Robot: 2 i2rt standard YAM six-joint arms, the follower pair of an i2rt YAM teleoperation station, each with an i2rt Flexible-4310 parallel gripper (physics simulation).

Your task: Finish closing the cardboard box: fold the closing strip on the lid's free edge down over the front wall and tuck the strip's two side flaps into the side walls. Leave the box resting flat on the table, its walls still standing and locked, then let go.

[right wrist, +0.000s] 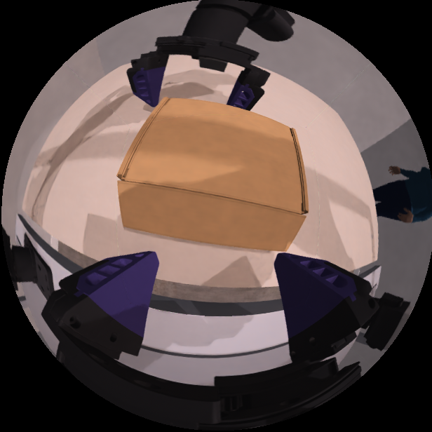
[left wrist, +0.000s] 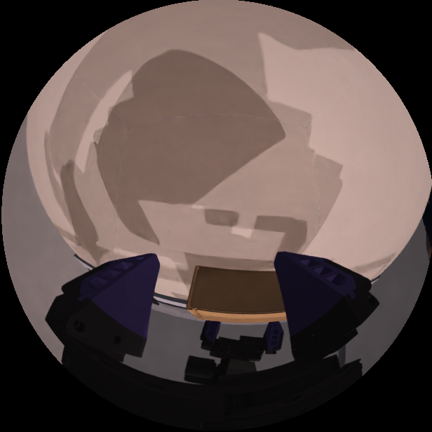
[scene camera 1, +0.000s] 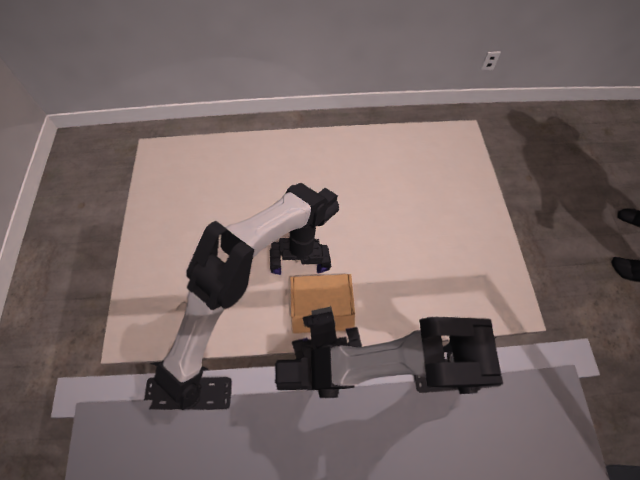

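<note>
The cardboard box [scene camera 1: 323,294] [left wrist: 240,290] [right wrist: 210,155] sits flat on the pale table top, with its lid down and its walls upright. In the right wrist view a thin seam runs between the lid and the near wall [right wrist: 205,212], and narrow double edges line both sides of the lid. No strip stands out from the box there; the flaps cannot be told apart. My left gripper [scene camera 1: 300,269] [left wrist: 216,260] [right wrist: 188,109] is open and empty by the box's far side. My right gripper [scene camera 1: 326,338] [left wrist: 247,314] [right wrist: 216,260] is open and empty, in front of the near wall.
The pale table top [scene camera 1: 413,196] [right wrist: 345,150] extends around the box. A white strip [scene camera 1: 547,356] and the arm base plates [scene camera 1: 214,392] lie along its near edge. Arm shadows cross the table top. A person [right wrist: 410,195] shows at the right of the right wrist view.
</note>
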